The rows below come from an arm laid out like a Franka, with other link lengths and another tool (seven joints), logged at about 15 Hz.
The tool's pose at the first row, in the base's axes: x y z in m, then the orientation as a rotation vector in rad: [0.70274, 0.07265, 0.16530, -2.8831, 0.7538, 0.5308]
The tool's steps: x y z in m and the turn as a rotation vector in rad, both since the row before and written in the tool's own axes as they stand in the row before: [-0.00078, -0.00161, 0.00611, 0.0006, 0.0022, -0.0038]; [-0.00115, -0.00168, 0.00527, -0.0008, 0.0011, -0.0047]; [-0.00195, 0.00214, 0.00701, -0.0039, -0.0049, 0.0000]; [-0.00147, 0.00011, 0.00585, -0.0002, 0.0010, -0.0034]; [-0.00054, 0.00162, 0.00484, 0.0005, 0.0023, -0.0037]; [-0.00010, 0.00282, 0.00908, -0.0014, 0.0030, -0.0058]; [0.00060, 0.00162, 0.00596, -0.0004, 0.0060, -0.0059]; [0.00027, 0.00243, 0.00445, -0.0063, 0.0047, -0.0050]
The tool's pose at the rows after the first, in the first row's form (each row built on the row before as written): [0.70104, 0.07560, 0.15992, -2.8845, 0.7485, 0.5270]; [0.69933, 0.07861, 0.15546, -2.8868, 0.7417, 0.5253]; [0.69457, 0.07897, 0.14956, -2.8880, 0.7408, 0.5342]; [0.69151, 0.08066, 0.14464, -2.8894, 0.7359, 0.5325]; [0.68880, 0.08041, 0.14029, -2.8908, 0.7308, 0.5286]; [0.68460, 0.07972, 0.13179, -2.8947, 0.7225, 0.5244]; [0.68252, 0.07916, 0.12597, -2.8991, 0.7145, 0.5155]; [0.68028, 0.07773, 0.12165, -2.9081, 0.7074, 0.5115]
